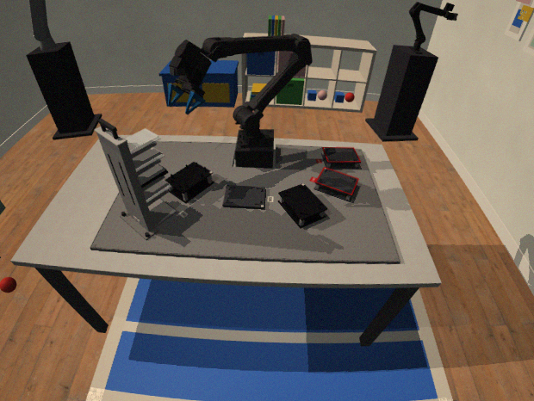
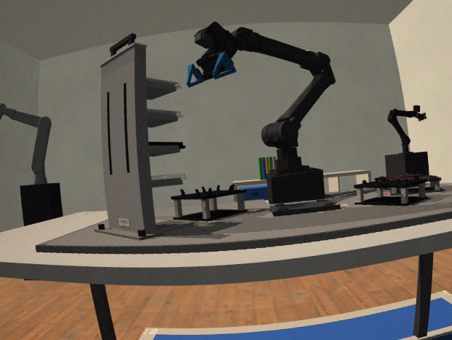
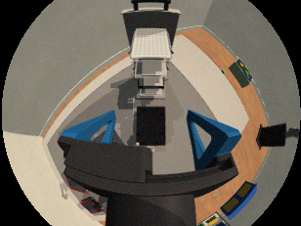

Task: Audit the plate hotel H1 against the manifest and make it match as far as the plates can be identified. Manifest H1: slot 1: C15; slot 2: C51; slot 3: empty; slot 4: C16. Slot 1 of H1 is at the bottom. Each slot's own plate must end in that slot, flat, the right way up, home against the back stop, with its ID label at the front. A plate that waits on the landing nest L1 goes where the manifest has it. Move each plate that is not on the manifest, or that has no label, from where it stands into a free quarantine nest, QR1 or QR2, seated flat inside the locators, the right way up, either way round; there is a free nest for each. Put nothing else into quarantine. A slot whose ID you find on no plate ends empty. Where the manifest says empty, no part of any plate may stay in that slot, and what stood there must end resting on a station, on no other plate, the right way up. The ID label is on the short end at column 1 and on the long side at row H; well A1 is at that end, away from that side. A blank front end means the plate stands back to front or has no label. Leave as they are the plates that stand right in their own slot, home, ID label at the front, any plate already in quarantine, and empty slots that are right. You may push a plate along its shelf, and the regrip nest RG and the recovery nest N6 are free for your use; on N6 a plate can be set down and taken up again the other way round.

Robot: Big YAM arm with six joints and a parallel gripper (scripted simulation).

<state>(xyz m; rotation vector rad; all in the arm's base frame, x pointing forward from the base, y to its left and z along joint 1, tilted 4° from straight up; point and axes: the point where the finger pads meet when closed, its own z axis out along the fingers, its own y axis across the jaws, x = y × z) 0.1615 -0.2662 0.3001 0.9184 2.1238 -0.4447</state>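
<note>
Now: hand 13 cm short of the dark plate, 14 cm to the left of it and 19 cm above it. Also, from my hand: plate hotel H1: 18 cm ahead, 19 cm to the right, 17 cm below.
</note>
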